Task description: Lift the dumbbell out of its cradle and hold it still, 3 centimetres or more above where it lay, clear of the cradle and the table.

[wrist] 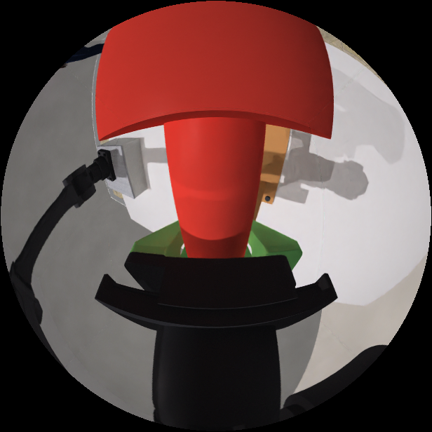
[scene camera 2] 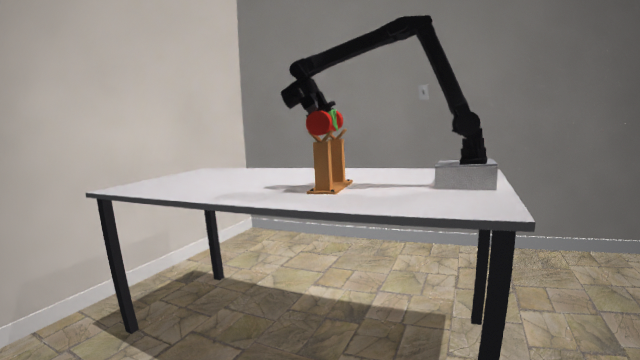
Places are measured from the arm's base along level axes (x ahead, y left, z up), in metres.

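Pixels of known places: gripper, fingertip midpoint: (scene camera 2: 333, 133); arm's base, link origin: (scene camera 2: 474, 162).
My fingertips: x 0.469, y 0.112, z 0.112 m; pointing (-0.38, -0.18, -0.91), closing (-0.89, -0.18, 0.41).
Note:
For each thing: its top centre in the pictures, then the offset to it from my fingertips. Level surfaces: height alone.
- red dumbbell, top centre: (scene camera 2: 325, 109) 0.026 m left, 0.014 m ahead, 0.086 m up
- orange cradle, top centre: (scene camera 2: 328, 129) 0.023 m left, 0.005 m ahead, 0.013 m up
- white table, surface height: 0.192 m down
The red dumbbell (scene camera 2: 318, 122) (wrist: 215, 65) is between the green fingertips of my gripper (scene camera 2: 334, 120) (wrist: 215, 214), which is shut on its handle. In the scene view the dumbbell looks about level, just over the top of the orange cradle (scene camera 2: 322, 166) (wrist: 277, 145). The bottom of its near head overlaps the tips of the V-shaped prongs in this view; I cannot tell whether they touch. The cradle stands upright on the white table (scene camera 2: 240, 192) (wrist: 360, 250). In the wrist view the dumbbell hides much of the cradle.
The arm's base stands on a grey block (scene camera 2: 465, 177) (wrist: 131, 167) at the table's right end. The arm reaches over the table from there. A grey wall (scene camera 2: 350, 60) is behind the table and a beige wall (scene camera 2: 120, 90) is to the left.

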